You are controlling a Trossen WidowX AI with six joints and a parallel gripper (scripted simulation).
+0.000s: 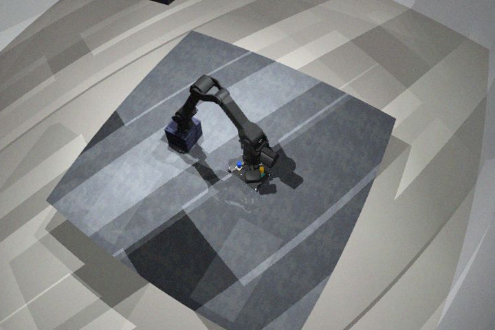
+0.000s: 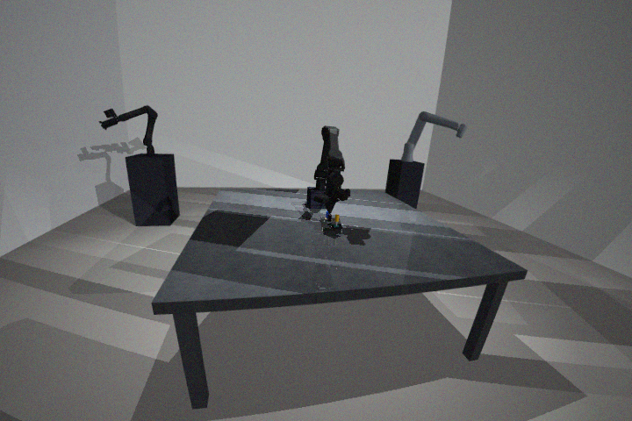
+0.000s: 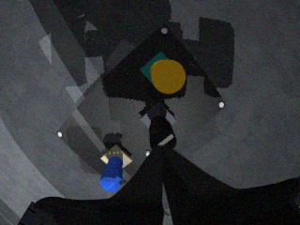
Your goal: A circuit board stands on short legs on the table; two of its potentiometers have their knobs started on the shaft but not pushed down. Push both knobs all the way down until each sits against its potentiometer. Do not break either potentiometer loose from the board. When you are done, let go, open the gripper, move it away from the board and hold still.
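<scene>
My gripper tip is 20 mm above the dark knob. Also, from my gripper tip: blue knob: 60 mm behind, 20 mm below, 10 mm to the left.
</scene>
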